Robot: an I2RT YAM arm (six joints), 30 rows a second.
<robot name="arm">
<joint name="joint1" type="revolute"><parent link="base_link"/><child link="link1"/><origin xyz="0 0 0.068" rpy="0 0 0"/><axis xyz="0 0 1"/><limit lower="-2.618" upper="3.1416"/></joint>
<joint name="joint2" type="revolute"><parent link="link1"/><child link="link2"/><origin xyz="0.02 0.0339 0.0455" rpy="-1.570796 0 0"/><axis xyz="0 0 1"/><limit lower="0" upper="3.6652"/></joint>
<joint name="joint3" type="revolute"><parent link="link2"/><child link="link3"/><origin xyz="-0.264 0 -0.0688" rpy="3.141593 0 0"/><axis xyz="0 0 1"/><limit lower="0" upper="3.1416"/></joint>
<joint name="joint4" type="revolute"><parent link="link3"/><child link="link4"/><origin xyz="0.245 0.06 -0.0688" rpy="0 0 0"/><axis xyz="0 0 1"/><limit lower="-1.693" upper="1.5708"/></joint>
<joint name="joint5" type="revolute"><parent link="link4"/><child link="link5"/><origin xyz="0.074 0.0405 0.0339" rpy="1.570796 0 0"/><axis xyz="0 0 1"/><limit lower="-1.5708" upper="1.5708"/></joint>
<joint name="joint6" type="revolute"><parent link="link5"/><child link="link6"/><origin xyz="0.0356 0 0.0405" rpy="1.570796 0 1.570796"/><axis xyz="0 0 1"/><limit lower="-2.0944" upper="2.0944"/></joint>
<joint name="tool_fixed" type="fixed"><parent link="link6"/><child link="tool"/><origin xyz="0 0 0" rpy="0 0 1.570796"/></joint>
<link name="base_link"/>
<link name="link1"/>
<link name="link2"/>
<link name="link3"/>
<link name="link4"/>
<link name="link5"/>
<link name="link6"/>
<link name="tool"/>
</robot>
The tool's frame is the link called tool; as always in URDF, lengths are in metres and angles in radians.
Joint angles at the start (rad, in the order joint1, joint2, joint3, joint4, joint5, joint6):
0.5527 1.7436 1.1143 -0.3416 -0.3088 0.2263
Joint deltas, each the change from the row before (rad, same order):
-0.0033 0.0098 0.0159 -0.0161 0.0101 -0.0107
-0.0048 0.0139 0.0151 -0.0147 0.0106 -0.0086
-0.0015 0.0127 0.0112 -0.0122 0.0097 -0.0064
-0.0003 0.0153 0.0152 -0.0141 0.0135 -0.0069
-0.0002 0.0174 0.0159 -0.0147 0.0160 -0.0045
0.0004 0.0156 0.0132 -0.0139 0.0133 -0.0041
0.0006 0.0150 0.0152 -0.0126 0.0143 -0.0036
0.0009 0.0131 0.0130 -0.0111 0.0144 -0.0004
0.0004 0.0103 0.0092 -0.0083 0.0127 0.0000
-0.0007 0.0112 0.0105 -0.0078 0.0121 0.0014
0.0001 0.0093 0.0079 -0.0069 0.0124 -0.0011
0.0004 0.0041 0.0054 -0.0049 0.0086 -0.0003
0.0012 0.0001 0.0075 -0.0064 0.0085 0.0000
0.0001 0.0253 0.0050 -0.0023 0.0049 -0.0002
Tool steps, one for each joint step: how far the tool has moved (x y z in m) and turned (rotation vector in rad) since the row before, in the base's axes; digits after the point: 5 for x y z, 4 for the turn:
0.00279 -0.00009 0.00027 -0.0156 -0.0016 -0.0005
0.00332 -0.00044 -0.00131 -0.0172 0.0024 -0.0038
0.00213 0.00026 -0.00191 -0.0160 0.0043 -0.0016
0.00261 0.00090 -0.00181 -0.0192 0.0028 -0.0018
0.00280 0.00096 -0.00244 -0.0214 0.0047 -0.0047
0.00212 0.00091 -0.00256 -0.0195 0.0061 -0.0028
0.00246 0.00117 -0.00175 -0.0181 0.0026 -0.0033
0.00204 0.00105 -0.00165 -0.0167 0.0029 -0.0056
0.00155 0.00060 -0.00160 -0.0145 0.0022 -0.0056
0.00205 0.00043 -0.00154 -0.0132 0.0023 -0.0075
0.00143 0.00040 -0.00156 -0.0141 0.0010 -0.0046
0.00078 0.00030 -0.00026 -0.0085 -0.0010 -0.0032
0.00063 0.00058 0.00173 -0.0060 -0.0048 -0.0026
0.00190 0.00100 -0.00802 -0.0156 0.0170 -0.0019

